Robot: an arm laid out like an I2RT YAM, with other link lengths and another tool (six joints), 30 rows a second.
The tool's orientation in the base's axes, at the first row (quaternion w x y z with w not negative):
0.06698 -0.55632 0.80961 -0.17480
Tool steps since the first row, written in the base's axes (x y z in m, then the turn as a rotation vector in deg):
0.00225 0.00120 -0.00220 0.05 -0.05 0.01
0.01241 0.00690 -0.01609 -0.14 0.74 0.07
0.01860 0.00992 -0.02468 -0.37 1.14 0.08
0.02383 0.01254 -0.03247 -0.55 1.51 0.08
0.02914 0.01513 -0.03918 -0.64 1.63 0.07
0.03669 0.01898 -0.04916 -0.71 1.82 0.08
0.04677 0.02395 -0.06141 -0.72 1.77 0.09
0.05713 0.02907 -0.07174 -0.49 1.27 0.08
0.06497 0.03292 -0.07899 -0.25 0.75 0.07
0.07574 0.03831 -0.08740 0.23 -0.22 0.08
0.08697 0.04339 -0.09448 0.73 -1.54 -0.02
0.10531 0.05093 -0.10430 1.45 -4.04 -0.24
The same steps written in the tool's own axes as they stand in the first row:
-0.00214 -0.00080 0.00248 0.03 -0.06 0.02
-0.01238 -0.00293 0.01728 -0.63 0.33 -0.26
-0.01821 -0.00432 0.02652 -0.91 0.66 -0.42
-0.02325 -0.00529 0.03480 -1.18 0.94 -0.56
-0.02820 -0.00672 0.04211 -1.26 1.06 -0.60
-0.03542 -0.00854 0.05287 -1.41 1.18 -0.67
-0.04482 -0.01142 0.06628 -1.36 1.17 -0.67
-0.05429 -0.01517 0.07796 -0.98 0.81 -0.49
-0.06139 -0.01823 0.08627 -0.59 0.43 -0.30
-0.07110 -0.02295 0.09623 0.12 -0.30 0.04
-0.08059 -0.02864 0.10516 1.15 -1.13 0.56
-0.09522 -0.03881 0.11827 3.17 -2.48 1.50

